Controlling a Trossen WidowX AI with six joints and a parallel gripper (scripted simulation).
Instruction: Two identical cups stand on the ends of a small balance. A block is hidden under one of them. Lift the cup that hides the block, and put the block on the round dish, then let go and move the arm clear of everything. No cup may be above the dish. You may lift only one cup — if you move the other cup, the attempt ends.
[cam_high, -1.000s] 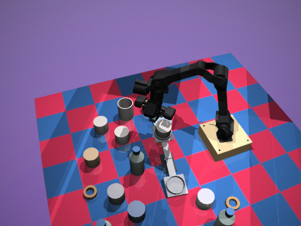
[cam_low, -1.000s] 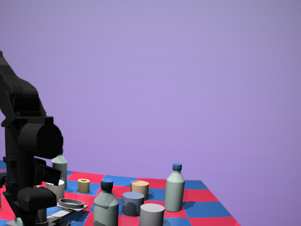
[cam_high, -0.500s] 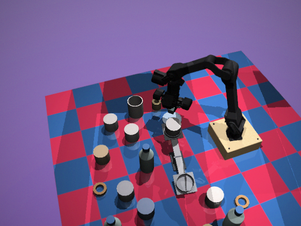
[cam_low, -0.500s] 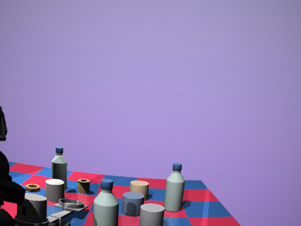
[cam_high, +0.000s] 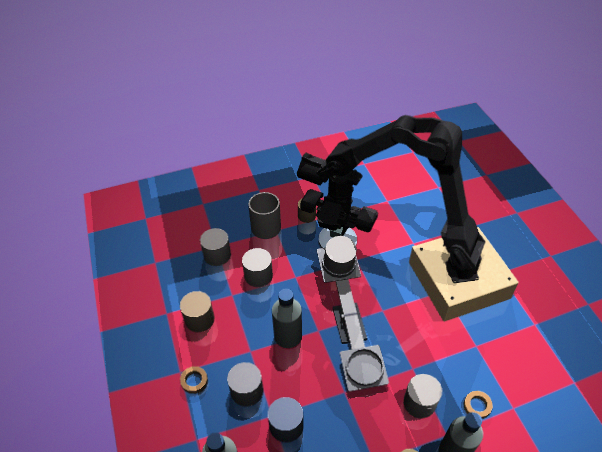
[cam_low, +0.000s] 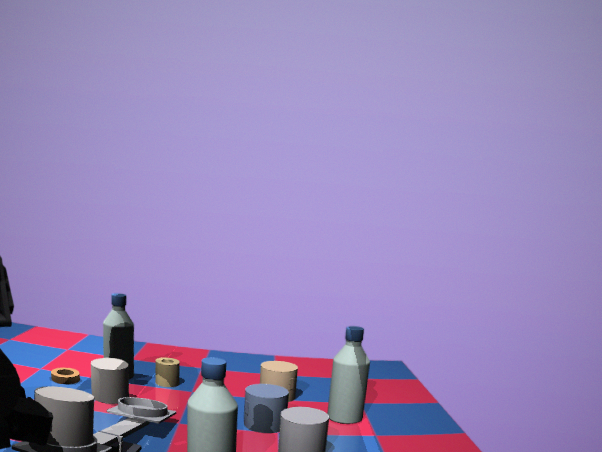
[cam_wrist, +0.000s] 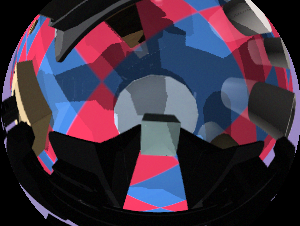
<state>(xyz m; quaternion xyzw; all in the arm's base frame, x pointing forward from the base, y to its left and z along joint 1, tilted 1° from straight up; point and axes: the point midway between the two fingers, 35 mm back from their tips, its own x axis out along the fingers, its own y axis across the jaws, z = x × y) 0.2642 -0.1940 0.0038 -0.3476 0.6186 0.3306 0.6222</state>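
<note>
The pale blue round dish lies 30 mm below my gripper tip. Also, from my gripper tip: grey balance 260 mm to the left, 20 mm ahead, 10 mm above.
</note>
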